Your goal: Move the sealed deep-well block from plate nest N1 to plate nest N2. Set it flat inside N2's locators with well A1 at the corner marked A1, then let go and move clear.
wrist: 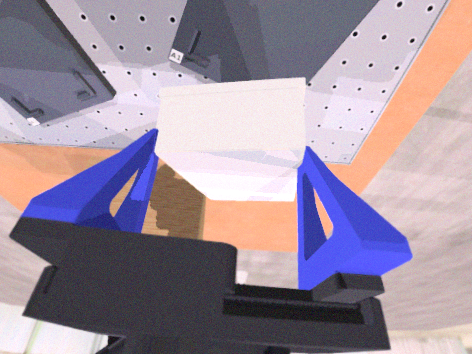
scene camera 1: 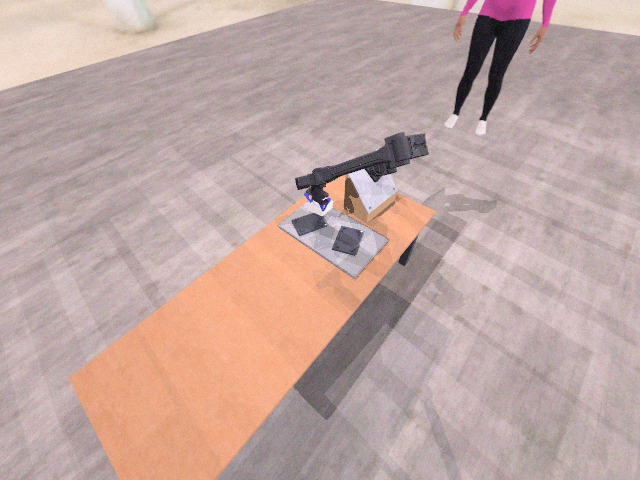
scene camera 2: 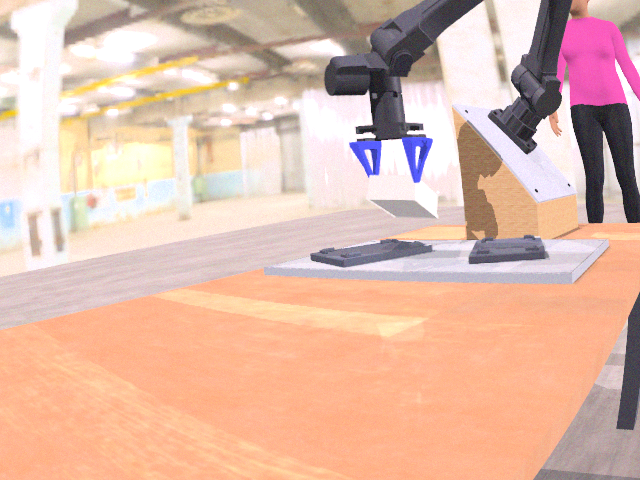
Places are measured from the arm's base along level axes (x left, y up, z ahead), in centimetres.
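Pixels of known places: gripper, fingertip midpoint: [wrist: 230, 144] [scene camera 1: 317, 206] [scene camera 2: 395, 183]; arm's base, link origin: [scene camera 1: 372, 169] [scene camera 2: 511, 132].
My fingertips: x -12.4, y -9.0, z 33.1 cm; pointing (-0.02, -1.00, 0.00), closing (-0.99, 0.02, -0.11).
Note:
For each thing: its top centre in the pictures, then the offset to it from my fingertips. Level surfaces: height alone.
- white sealed deep-well block, top centre: [wrist: 241, 204] [scene camera 2: 402, 172] [scene camera 1: 321, 199] dx -0.7, dy +1.6, dz -4.1 cm
- Nest N2, top centre: [wrist: 281, 6] [scene camera 2: 371, 245] [scene camera 1: 308, 221] dx -3.1, dy -9.5, dz +4.3 cm
- Nest N1, top centre: [scene camera 2: 508, 241] [scene camera 1: 347, 238] dx +20.8, dy -9.5, dz +1.9 cm
- grey perforated board, top centre: [wrist: 116, 33] [scene camera 2: 451, 252] [scene camera 1: 331, 231] dx +10.4, dy -11.2, dz +1.9 cm
- orange table, surface height: dy -12.6 cm
My gripper [scene camera 1: 317, 203] [scene camera 2: 394, 177] [wrist: 230, 144] is shut on the white sealed deep-well block [scene camera 1: 321, 209] [scene camera 2: 395, 192] [wrist: 232, 117], with a blue finger at each side. The block hangs in the air, clear of both nests, and its underside shows in scene camera 2. Nest N2 [scene camera 1: 309, 224] [scene camera 2: 372, 252] [wrist: 300, 30], a dark plate with raised locators, lies below it and a little toward scene camera 2. Its A1 label [wrist: 176, 55] shows in the wrist view; the block hides part of this nest there. Nest N1 [scene camera 1: 347, 240] [scene camera 2: 507, 250] [wrist: 35, 60] is empty.
Both nests sit on a grey perforated board [scene camera 1: 359, 267] [scene camera 2: 439, 274] [wrist: 350, 100] on the orange table [scene camera 1: 222, 320] [scene camera 2: 258, 372]. The arm's wooden wedge base [scene camera 1: 382, 207] [scene camera 2: 516, 201] stands behind the board. A person in pink [scene camera 1: 498, 51] [scene camera 2: 594, 62] stands beyond the table.

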